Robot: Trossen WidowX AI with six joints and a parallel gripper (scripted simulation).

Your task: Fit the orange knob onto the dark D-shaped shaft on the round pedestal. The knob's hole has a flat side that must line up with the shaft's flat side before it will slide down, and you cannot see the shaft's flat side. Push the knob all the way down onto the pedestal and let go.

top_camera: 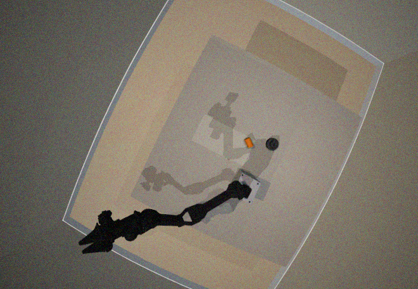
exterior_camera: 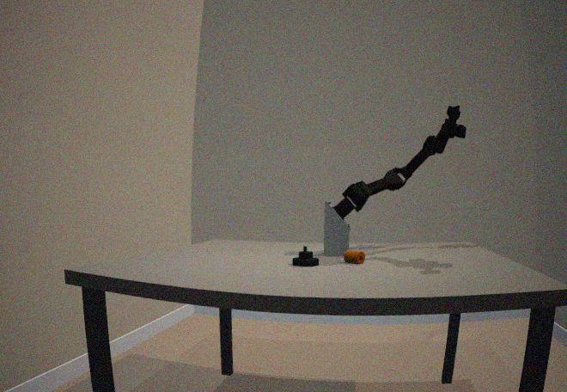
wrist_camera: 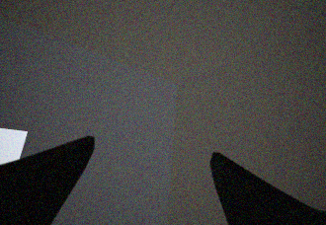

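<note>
The orange knob is 58 cm ahead of my gripper tip, 51 cm to the right of it and 61 cm below it. Also, from my gripper tip: dark round pedestal 64 cm ahead, 67 cm to the right, 60 cm below.
</note>
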